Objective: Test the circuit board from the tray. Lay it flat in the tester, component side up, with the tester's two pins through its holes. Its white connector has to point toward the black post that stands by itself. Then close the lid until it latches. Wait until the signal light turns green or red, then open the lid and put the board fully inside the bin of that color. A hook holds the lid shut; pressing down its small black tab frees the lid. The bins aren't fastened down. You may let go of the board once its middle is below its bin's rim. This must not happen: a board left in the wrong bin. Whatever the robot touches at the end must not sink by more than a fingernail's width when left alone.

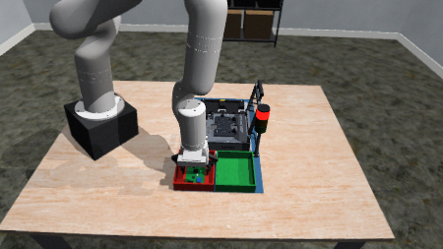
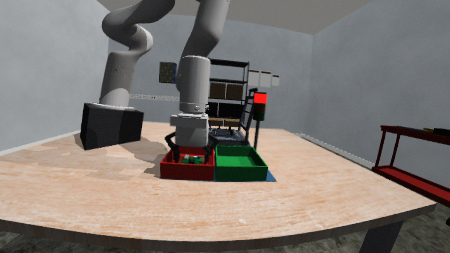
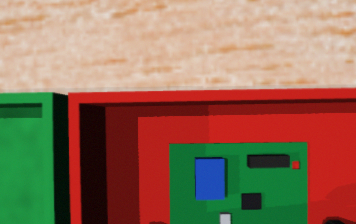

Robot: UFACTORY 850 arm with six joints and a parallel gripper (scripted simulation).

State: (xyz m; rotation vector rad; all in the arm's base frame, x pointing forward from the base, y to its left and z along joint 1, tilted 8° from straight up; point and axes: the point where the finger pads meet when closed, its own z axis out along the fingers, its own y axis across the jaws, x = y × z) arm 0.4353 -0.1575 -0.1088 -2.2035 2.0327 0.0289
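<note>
Right now the red bin is 10 mm below my hand. The rest, counted from my hand: dark nest (90 mm ahead, 220 mm to the left, 50 mm above); green bin (150 mm ahead, 10 mm to the left, 10 mm below); green circuit board (10 mm below).
</note>
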